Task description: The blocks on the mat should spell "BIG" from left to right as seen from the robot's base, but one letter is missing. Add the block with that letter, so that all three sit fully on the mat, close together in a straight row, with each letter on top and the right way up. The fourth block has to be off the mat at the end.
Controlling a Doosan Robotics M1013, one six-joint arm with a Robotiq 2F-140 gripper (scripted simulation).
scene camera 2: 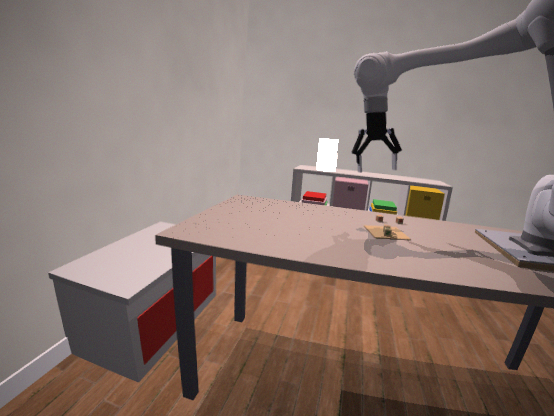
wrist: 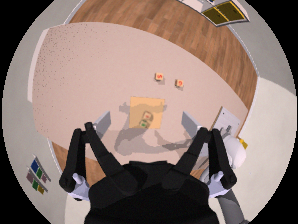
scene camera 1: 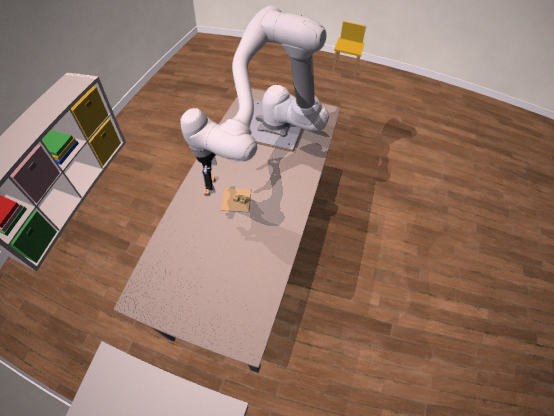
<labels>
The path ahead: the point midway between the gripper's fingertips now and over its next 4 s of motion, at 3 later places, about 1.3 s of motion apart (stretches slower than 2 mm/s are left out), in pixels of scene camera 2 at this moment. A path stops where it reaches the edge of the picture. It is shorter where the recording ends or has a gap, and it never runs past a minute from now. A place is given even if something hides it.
My gripper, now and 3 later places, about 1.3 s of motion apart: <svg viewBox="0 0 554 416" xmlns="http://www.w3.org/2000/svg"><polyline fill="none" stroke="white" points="377,171 378,195 390,205 404,192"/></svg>
</labels>
